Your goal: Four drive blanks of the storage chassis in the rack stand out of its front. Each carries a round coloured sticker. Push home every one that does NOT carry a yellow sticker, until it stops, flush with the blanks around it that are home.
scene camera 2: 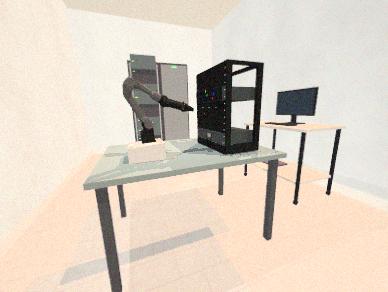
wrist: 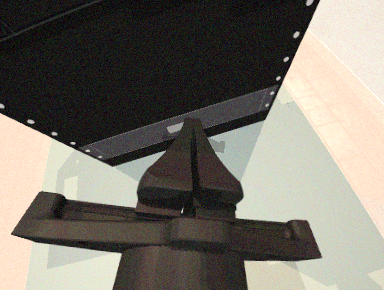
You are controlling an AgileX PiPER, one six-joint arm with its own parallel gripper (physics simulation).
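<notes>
The black rack (scene camera 2: 259,110) (wrist: 150,75) stands on the table, its front toward the arm. In the scene view, the storage chassis (scene camera 2: 242,93) is in its upper part. Small stickers show on the chassis front: yellow (scene camera 2: 205,91), green (scene camera 2: 206,95), blue (scene camera 2: 214,94) and red (scene camera 2: 212,98). How far each blank stands out is too small to tell. The stickers do not show in the wrist view. My gripper (scene camera 2: 192,109) (wrist: 190,127) is shut with nothing between its fingertips. It is in front of the rack, lower than the stickers; contact cannot be told.
A grey unit (scene camera 2: 208,135) (wrist: 225,111) with a pale label sits at the bottom of the rack. The arm's white base block (scene camera 2: 147,153) stands on the table (scene camera 2: 185,175). A desk (scene camera 2: 315,128) with a monitor (scene camera 2: 297,102) is at the right; grey cabinets (scene camera 2: 174,100) stand behind.
</notes>
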